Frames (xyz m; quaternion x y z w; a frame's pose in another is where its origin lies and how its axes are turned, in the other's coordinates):
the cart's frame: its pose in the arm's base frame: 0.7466 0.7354 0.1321 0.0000 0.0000 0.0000 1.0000
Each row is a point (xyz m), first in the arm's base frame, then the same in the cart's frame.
Working: the arm's base frame: its pose in the cart's frame: -0.7466 -0.7354 -0.1321 0.0000 0.0000 0.0000 1.0000

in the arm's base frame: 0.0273 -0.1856 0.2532
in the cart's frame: -0.7193 -0.9210 0.1211
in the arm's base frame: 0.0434 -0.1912 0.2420
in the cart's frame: -0.7032 -0.9266 0.1099
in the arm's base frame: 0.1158 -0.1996 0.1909
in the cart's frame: -0.6308 -0.9350 0.0588
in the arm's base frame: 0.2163 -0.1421 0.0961
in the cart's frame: -0.5303 -0.8775 -0.0360
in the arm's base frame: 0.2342 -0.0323 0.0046
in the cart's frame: -0.5124 -0.7677 -0.1275
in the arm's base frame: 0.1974 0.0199 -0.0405
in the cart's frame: -0.5492 -0.7155 -0.1726
